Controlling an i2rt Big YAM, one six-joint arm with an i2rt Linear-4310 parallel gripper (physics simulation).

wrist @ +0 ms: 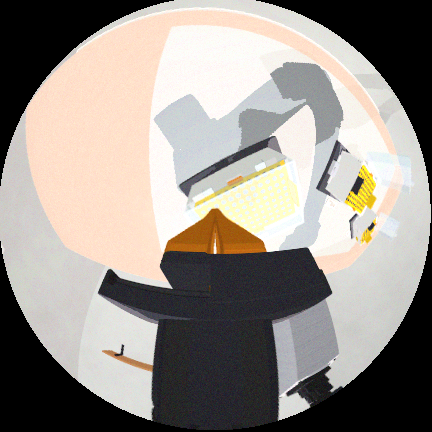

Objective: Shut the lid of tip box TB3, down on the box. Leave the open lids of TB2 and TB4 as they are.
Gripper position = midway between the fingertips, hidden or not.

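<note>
I see my gripper (214, 213) here in the scene. With the gripper in sight, I can also see a clear lid (267, 201), a tip box TB4 (360, 194) and a white mat (218, 89).
</note>
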